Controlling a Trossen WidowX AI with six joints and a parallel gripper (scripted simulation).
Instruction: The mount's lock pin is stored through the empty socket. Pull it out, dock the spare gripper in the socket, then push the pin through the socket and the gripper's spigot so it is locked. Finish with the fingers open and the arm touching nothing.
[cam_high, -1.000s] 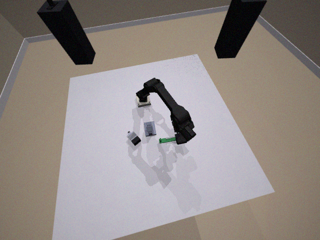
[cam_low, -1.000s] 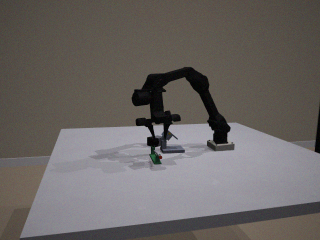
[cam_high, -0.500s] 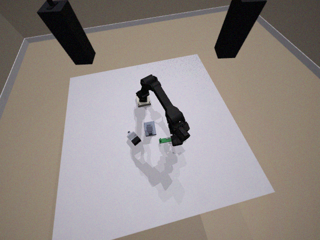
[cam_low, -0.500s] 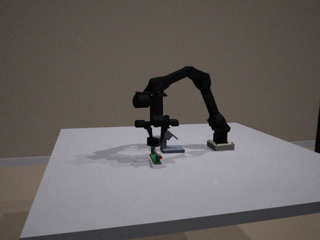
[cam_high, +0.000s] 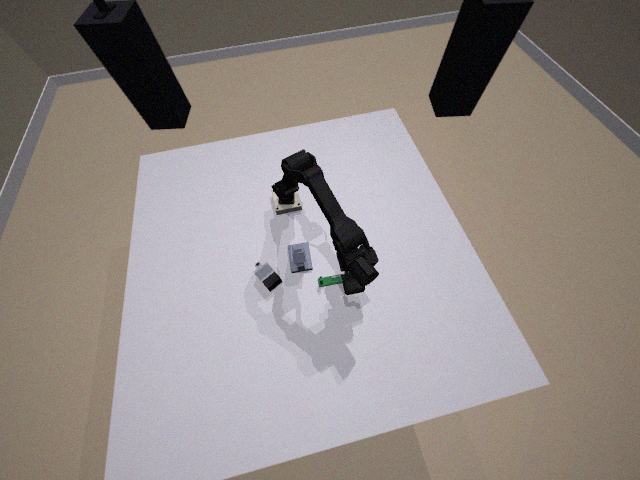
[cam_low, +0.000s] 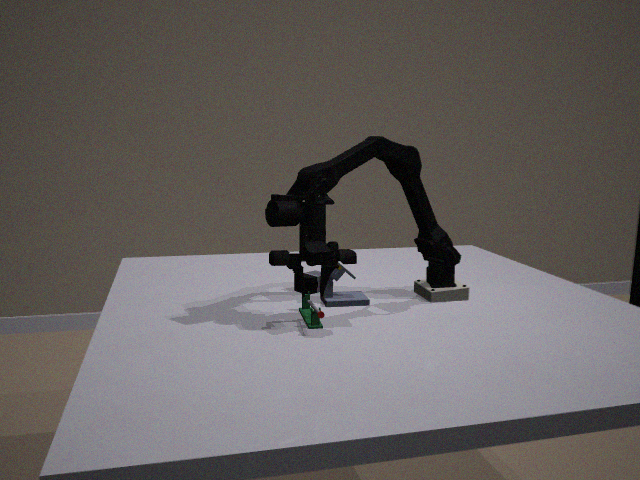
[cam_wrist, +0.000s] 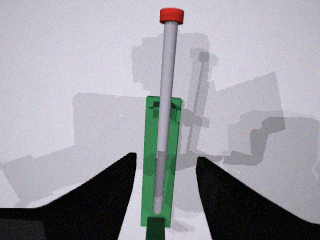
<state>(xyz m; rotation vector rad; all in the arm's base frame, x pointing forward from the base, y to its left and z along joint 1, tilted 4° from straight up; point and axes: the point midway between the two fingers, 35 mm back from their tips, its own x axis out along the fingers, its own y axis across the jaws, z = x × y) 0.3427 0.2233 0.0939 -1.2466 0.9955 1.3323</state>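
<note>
Now: the green cradle 4 cm to the right of my gripper tip and 4 cm below it. From my gripper tip the other things lie so: spare gripper 30 cm to the right, 4 cm below, 2 cm behind; grey mount 17 cm to the right, 7 cm behind, 1 cm below.
</note>
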